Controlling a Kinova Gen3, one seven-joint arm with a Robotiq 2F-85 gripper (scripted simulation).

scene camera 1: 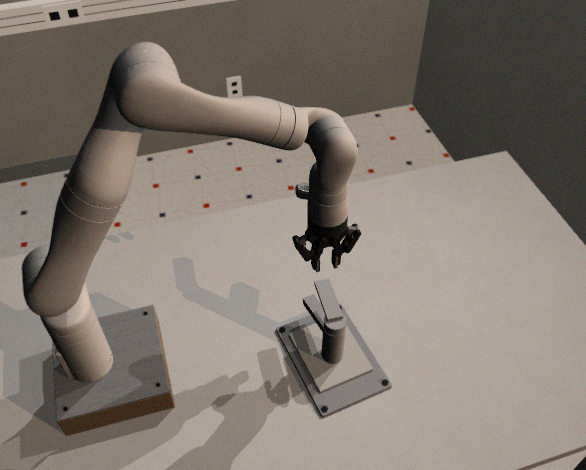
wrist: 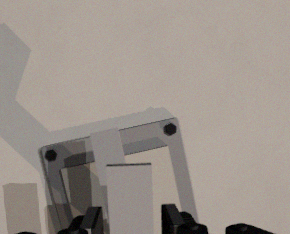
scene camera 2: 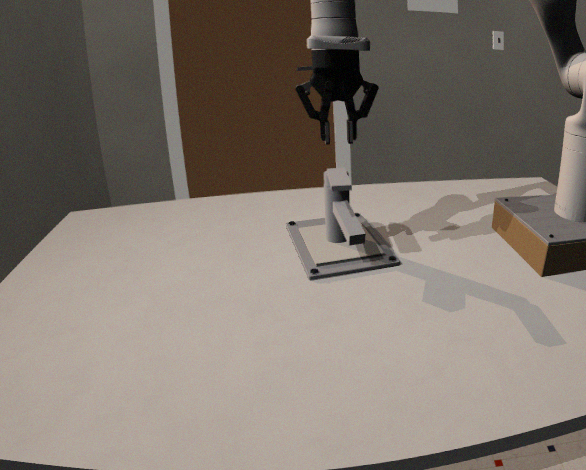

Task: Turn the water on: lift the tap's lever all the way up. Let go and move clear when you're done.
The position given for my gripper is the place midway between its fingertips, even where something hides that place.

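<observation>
There is a plate frame (scene camera 1: 362,387) in my sight, and I see the same frame (wrist: 165,132) from the wrist as well. The plate frame (scene camera 2: 389,260) is visible to me from yet another view. As for myself, I can see my gripper (scene camera 2: 338,143), and scene camera 1 gives me the gripper (scene camera 1: 325,267) too.
</observation>
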